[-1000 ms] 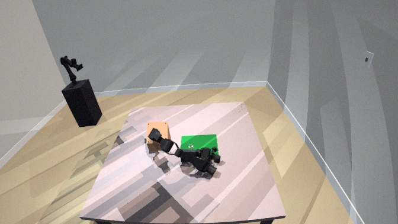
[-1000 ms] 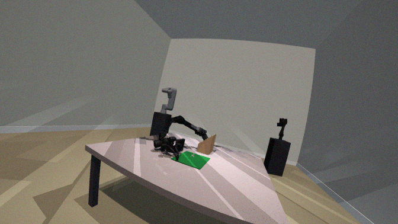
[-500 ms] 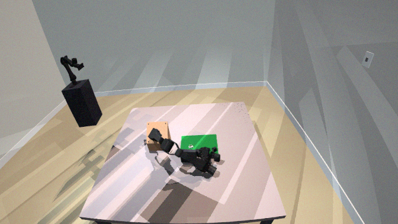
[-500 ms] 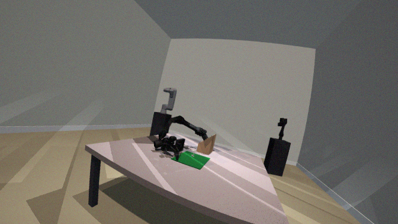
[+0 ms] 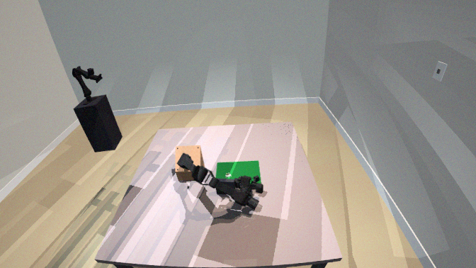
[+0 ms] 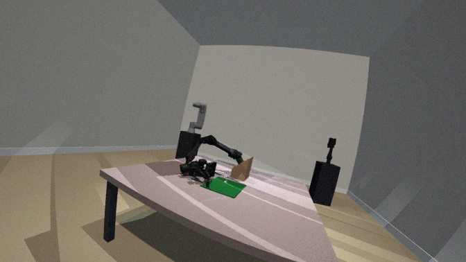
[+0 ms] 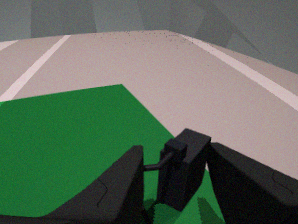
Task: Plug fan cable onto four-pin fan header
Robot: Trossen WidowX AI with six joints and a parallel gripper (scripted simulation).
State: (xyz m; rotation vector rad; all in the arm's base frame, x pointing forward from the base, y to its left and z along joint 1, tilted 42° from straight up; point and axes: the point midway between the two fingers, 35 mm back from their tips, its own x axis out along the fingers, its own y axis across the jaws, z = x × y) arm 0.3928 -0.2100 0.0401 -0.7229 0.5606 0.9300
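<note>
Now: gripper tip 2 cm short of the black fan plug, 2 cm to the right of it and 3 cm above it. Round my gripper tip: white four-pin fan header: 15 cm behind, 10 cm to the left, 6 cm below; then green board: 9 cm behind, 12 cm to the left, 7 cm below; then black fan: 18 cm behind, 4 cm to the right.
</note>
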